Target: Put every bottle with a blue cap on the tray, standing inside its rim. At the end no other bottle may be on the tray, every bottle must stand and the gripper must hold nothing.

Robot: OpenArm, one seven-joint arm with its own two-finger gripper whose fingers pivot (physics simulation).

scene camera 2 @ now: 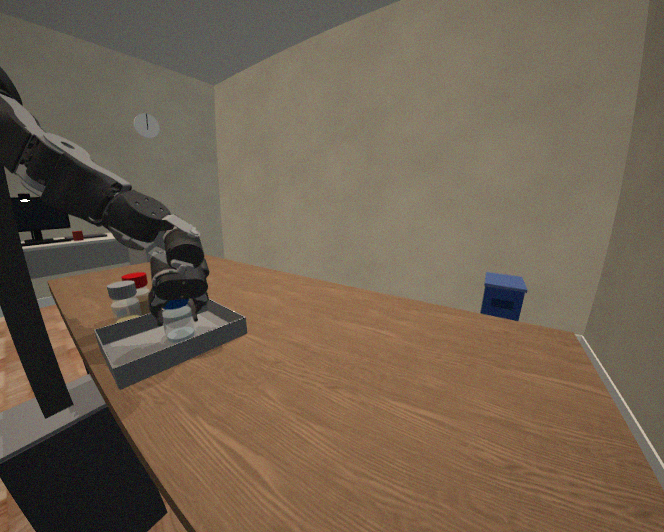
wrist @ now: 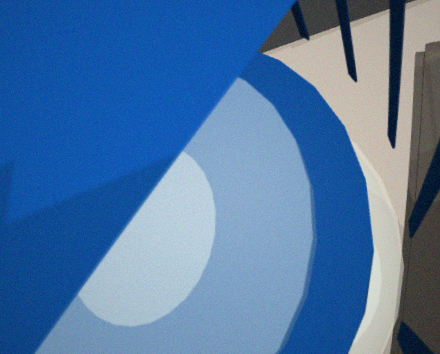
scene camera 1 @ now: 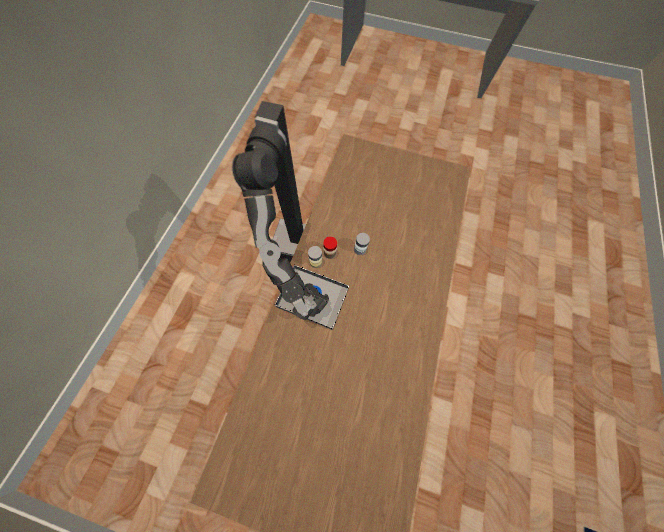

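A clear bottle with a blue cap is upright inside the rim of the grey tray. My gripper points down over the tray and is shut on this bottle, a finger on each side. The bottle's base is at the tray floor; I cannot tell whether it bears fully on it. The cap fills much of the wrist view. A grey-capped bottle with yellowish contents and a red-capped bottle stand outside the tray. Another grey-capped bottle stands farther right in scene camera 1.
The wooden table bears the tray near the edge on the arm's side. The arm's dark post stands beside that edge. The yellowish and red-capped bottles stand close together, just beyond the tray's rim.
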